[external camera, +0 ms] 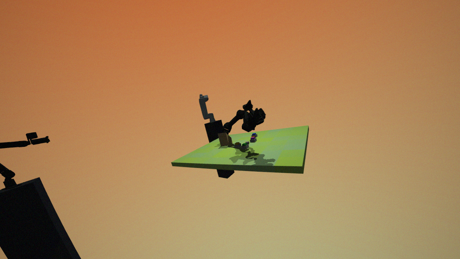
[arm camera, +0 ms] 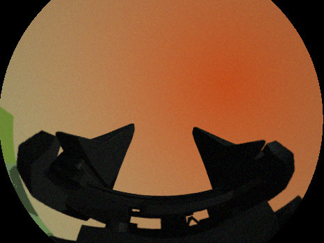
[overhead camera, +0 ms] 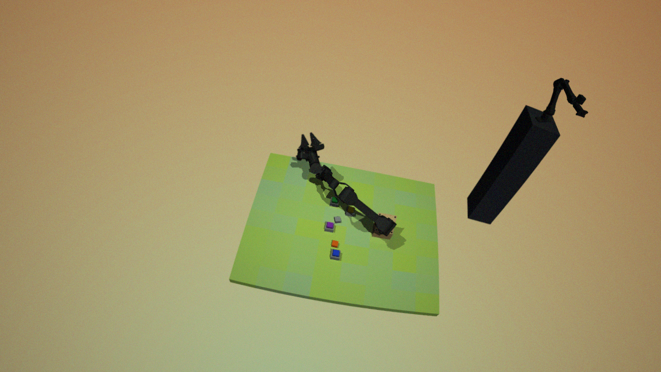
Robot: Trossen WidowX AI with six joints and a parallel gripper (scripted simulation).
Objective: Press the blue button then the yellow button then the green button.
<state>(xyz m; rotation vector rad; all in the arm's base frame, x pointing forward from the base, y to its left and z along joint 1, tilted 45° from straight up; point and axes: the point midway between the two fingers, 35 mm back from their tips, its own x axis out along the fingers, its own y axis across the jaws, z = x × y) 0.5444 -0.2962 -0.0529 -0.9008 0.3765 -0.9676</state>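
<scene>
The blue button is 32 cm behind my gripper tip, 48 cm to the left of it and 31 cm below it. Round my gripper tip: grey block 28 cm behind, 26 cm to the left, 33 cm below; then green button 24 cm behind, 15 cm to the left, 31 cm below; then yellow button 34 cm behind, 18 cm to the left, 31 cm below.
</scene>
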